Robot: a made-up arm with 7 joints.
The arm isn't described. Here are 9 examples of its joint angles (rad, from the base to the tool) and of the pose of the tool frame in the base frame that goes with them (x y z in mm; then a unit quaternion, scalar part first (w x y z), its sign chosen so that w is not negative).
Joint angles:
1: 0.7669 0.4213 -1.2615 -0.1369 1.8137 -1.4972 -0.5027
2: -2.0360 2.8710 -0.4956 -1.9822 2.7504 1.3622 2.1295
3: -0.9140 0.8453 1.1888 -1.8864 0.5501 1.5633 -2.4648
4: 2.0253 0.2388 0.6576 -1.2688 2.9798 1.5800 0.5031
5: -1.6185 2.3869 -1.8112 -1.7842 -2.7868 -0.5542 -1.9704
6: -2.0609 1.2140 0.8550 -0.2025 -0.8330 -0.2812 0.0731
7: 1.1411 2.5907 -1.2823 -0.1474 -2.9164 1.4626 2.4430
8: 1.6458 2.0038 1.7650 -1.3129 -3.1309 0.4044 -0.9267
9: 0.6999 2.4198 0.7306 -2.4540 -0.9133 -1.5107 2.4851
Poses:
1: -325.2 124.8 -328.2 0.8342 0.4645 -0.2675 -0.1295
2: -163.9 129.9 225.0 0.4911 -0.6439 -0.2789 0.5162
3: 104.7 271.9 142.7 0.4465 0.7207 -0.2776 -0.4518
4: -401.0 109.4 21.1 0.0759 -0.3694 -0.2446 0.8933
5: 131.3 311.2 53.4 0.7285 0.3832 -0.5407 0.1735
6: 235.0 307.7 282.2 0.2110 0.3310 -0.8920 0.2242
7: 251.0 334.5 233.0 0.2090 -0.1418 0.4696 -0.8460
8: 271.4 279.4 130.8 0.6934 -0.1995 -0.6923 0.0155
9: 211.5 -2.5 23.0 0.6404 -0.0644 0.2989 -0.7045
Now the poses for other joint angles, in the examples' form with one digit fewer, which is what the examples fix.
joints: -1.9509 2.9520 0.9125 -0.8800 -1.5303 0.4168 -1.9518
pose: -444 96 -21 0.652 0.201 0.530 0.504
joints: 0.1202 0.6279 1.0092 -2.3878 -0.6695 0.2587 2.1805
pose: 106 200 18 0.176 -0.131 -0.959 0.182
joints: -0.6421 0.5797 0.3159 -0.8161 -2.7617 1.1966 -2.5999
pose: 375 216 -153 0.126 -0.081 -0.983 0.102
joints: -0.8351 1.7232 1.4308 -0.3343 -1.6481 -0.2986 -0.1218
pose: 20 450 160 0.449 0.854 -0.261 0.035
